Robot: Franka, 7 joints.
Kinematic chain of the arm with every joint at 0, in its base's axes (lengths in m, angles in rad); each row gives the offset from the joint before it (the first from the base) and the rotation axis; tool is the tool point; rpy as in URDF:
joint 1: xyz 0 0 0.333 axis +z
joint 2: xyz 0 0 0 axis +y
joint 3: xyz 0 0 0.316 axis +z
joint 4: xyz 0.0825 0 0 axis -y
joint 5: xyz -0.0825 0 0.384 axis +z
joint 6: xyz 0 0 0 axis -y
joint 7: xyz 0.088 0 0 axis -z
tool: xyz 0 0 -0.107 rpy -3.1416 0 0
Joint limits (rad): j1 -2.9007..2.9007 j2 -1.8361..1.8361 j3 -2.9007..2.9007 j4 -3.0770..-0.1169 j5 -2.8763..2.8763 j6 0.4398..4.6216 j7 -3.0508..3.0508
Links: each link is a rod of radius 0.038 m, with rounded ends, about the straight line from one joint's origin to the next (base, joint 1, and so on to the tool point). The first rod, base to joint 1, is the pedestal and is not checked.
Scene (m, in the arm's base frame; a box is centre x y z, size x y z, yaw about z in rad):
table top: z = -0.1
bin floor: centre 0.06 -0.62 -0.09 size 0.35 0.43 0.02 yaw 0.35
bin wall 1: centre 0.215 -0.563 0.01 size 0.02 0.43 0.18 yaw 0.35
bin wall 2: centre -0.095 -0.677 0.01 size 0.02 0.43 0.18 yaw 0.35
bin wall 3: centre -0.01 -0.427 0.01 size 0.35 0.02 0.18 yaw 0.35
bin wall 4: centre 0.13 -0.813 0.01 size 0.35 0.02 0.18 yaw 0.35
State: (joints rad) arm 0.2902 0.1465 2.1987 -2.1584 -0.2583 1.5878 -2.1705
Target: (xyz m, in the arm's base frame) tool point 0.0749 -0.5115 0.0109
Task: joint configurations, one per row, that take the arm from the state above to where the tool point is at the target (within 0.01 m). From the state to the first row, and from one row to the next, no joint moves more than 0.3 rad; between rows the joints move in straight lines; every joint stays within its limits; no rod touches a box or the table.
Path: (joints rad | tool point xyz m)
1: 0.5757 0.0518 2.3086 -2.1329 -0.2176 1.6086 -2.1705 | -0.4516 0.1441 0.3952
2: 0.8612 -0.0429 2.4185 -2.1073 -0.1769 1.6294 -2.1705 | -0.4837 -0.0506 0.3744
3: 1.1468 -0.1376 2.5284 -2.0818 -0.1363 1.6502 -2.1705 | -0.4339 -0.2443 0.3451
4: 1.4323 -0.2323 2.6383 -2.0562 -0.0956 1.6710 -2.1705 | -0.3090 -0.4029 0.3086
5: 1.7178 -0.3270 2.7482 -2.0307 -0.0549 1.6918 -2.1705 | -0.1291 -0.4978 0.2668
6: 2.0033 -0.4218 2.8582 -2.0051 -0.0142 1.7126 -2.1705 | 0.0749 -0.5115 0.2217
7: 1.9944 -0.6716 2.8794 -1.9163 -0.0108 1.8275 -2.1705 | 0.0783 -0.5224 0.1195
8: 1.9855 -0.9215 2.9007 -1.8274 -0.0075 1.9424 -2.1705 | 0.0749 -0.5115 0.0109

